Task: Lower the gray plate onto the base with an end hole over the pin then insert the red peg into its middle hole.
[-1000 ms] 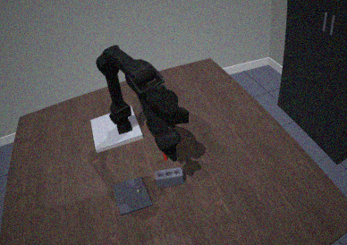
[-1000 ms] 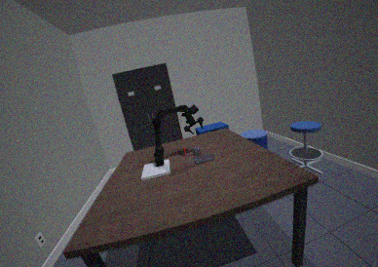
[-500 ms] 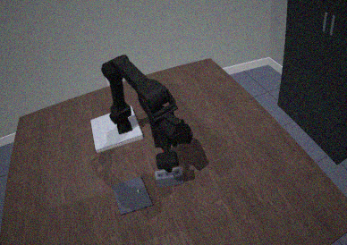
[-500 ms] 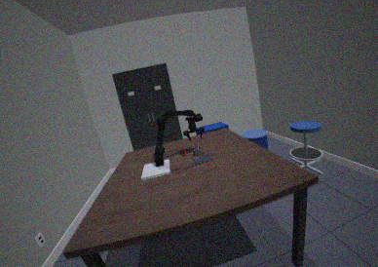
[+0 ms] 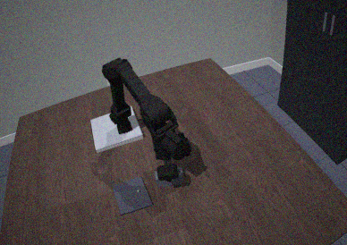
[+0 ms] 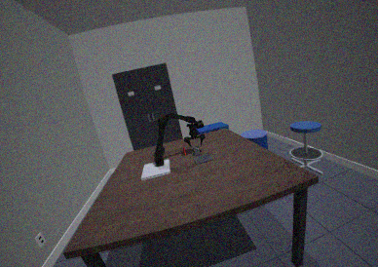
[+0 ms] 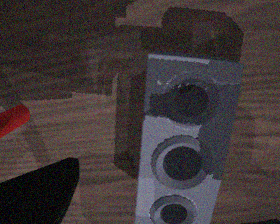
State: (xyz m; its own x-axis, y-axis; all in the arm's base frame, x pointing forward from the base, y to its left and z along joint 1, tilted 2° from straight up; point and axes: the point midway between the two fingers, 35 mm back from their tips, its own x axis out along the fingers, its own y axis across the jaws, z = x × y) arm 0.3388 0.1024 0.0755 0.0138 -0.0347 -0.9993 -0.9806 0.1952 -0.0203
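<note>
Right now my gripper tip is 3 cm above the gray plate. Round my gripper tip: gray base 14 cm to the right, 5 cm below, 1 cm ahead; red peg 11 cm behind, 2 cm to the left, 2 cm below.
</note>
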